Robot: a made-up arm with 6 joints.
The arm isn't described. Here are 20 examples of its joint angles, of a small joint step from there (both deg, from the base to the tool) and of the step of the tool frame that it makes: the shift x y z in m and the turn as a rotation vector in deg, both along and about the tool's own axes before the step.
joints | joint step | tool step
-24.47 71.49 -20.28 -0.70 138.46 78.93 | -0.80 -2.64 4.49 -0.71 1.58 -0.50 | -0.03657 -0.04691 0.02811 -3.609 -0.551 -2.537
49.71 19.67 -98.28 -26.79 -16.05 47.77 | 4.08 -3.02 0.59 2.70 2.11 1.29 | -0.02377 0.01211 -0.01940 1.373 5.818 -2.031
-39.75 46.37 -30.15 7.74 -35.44 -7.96 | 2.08 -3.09 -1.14 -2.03 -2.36 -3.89 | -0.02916 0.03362 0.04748 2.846 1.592 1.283
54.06 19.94 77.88 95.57 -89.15 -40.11 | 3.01 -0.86 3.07 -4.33 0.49 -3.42 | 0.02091 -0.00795 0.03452 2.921 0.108 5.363
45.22 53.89 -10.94 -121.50 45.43 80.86 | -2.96 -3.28 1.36 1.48 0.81 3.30 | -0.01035 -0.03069 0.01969 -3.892 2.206 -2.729
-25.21 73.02 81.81 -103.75 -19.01 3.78 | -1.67 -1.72 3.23 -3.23 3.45 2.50 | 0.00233 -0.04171 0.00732 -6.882 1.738 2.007
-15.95 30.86 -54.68 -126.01 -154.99 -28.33 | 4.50 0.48 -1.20 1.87 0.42 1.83 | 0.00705 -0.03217 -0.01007 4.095 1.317 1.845
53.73 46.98 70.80 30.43 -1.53 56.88 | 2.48 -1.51 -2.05 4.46 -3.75 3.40 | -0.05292 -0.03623 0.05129 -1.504 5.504 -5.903
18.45 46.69 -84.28 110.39 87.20 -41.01 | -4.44 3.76 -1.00 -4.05 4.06 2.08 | -0.01311 0.02145 -0.03246 -2.597 -1.576 -6.485
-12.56 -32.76 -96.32 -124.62 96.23 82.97 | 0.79 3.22 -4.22 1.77 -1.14 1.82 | 0.03378 0.01661 -0.03480 0.954 4.486 2.086
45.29 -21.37 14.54 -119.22 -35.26 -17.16 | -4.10 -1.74 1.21 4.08 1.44 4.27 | -0.01217 0.01234 0.00095 -5.357 5.552 -8.546
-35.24 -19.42 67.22 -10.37 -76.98 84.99 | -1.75 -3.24 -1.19 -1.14 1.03 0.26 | -0.02680 -0.03227 0.03167 -2.442 -0.822 -3.284
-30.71 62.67 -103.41 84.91 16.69 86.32 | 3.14 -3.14 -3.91 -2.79 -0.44 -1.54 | 0.01502 -0.02164 0.09138 -5.939 -7.929 0.400
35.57 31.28 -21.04 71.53 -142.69 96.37 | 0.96 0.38 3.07 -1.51 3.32 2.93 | -0.00610 -0.03128 0.00934 -0.702 1.733 -3.415
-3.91 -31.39 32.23 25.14 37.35 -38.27 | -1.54 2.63 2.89 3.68 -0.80 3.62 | 0.03843 0.09499 -0.00648 3.497 2.242 -10.239
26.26 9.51 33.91 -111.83 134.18 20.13 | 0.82 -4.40 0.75 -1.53 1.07 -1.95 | 0.01937 -0.01045 -0.05553 3.042 -3.651 1.746
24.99 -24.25 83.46 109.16 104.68 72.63 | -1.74 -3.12 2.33 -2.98 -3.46 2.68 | -0.01613 0.04847 -0.04600 5.809 6.026 0.485
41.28 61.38 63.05 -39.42 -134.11 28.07 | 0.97 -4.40 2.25 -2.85 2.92 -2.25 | -0.06100 0.03140 0.03343 -4.792 0.138 -3.764
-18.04 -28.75 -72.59 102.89 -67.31 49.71 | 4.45 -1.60 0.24 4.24 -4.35 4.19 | 0.01794 0.01474 -0.02730 4.183 -1.382 -5.437
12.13 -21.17 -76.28 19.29 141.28 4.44 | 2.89 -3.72 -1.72 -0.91 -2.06 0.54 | 0.02970 -0.01318 -0.04743 0.533 -6.102 2.535
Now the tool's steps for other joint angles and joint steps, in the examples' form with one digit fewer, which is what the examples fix.
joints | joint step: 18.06 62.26 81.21 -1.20 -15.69 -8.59 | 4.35 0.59 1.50 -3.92 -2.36 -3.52
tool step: 0.0087 -0.0022 0.0443 0.19 -1.50 5.27
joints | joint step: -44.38 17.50 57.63 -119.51 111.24 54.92 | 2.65 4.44 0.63 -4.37 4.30 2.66
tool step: -0.0228 0.0047 0.0228 -1.82 -0.64 -8.41
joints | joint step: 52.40 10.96 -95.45 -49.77 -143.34 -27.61 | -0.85 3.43 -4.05 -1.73 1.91 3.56
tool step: 0.0161 0.0487 0.0111 -2.37 5.71 -5.92
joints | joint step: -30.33 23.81 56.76 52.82 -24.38 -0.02 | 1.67 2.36 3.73 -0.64 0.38 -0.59
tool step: -0.0192 0.0228 -0.0330 2.96 -1.39 -0.62
